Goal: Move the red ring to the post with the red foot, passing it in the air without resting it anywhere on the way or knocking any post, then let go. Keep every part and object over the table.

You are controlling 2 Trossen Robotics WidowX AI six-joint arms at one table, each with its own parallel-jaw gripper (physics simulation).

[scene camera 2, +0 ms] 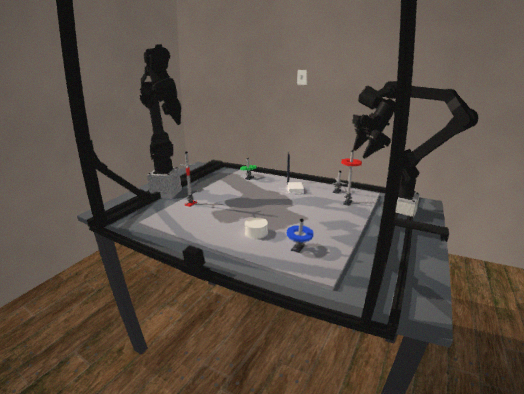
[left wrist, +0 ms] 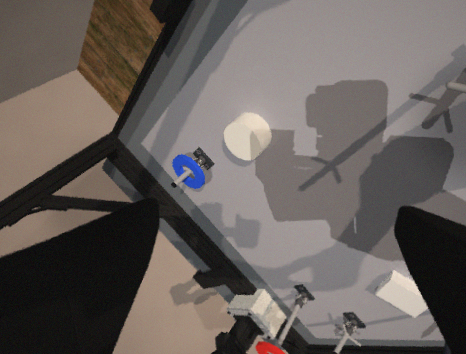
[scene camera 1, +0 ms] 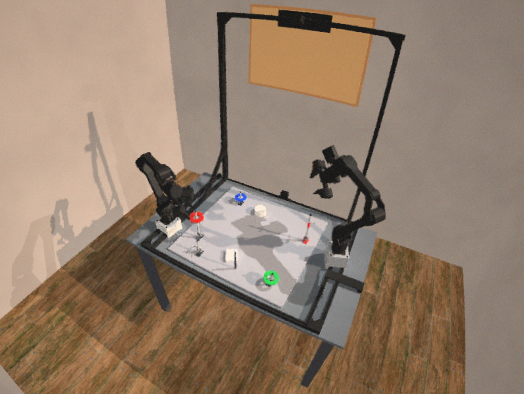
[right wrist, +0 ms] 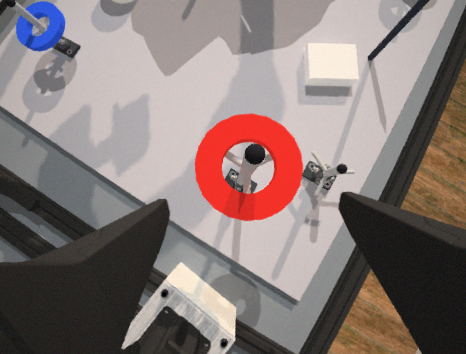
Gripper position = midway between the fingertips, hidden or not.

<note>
In view: my left gripper [scene camera 2: 177, 119], my right gripper [scene camera 2: 358, 154], a red ring [right wrist: 288, 167] and a white block [right wrist: 324, 64].
The white block is seen too in the left wrist view [left wrist: 396, 289]. My left gripper also shows in the left wrist view [left wrist: 277, 215]. My right gripper is seen too in the right wrist view [right wrist: 253, 203].
</note>
